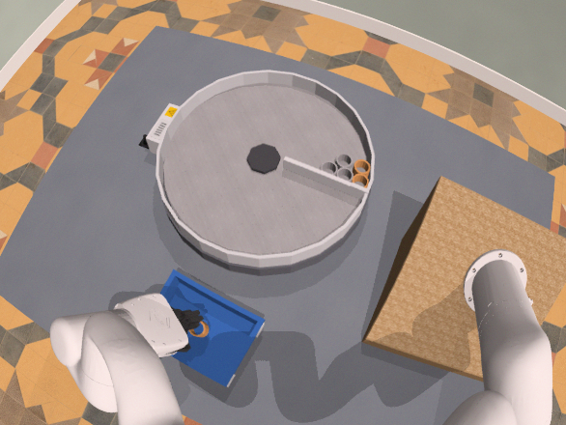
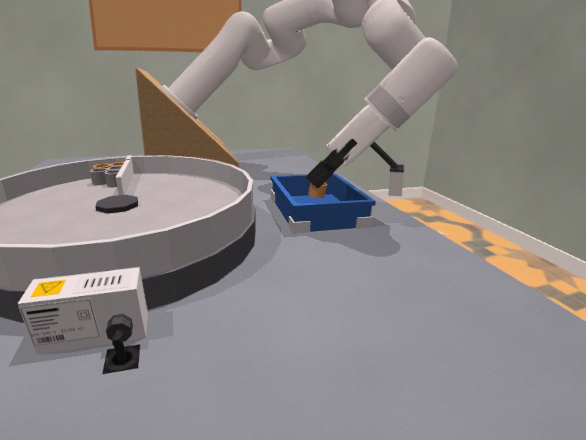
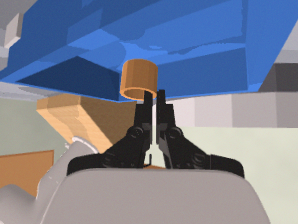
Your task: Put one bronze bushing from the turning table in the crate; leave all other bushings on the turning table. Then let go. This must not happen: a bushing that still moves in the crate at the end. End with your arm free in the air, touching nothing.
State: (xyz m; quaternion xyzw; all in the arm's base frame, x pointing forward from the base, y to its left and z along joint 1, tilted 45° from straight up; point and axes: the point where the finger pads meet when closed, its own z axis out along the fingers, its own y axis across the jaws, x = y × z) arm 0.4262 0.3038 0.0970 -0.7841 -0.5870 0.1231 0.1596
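The blue crate is 10 mm behind my hand and 50 mm below it. Also, from my hand: grey turning table 50 mm ahead, 340 mm to the right, 30 mm below.
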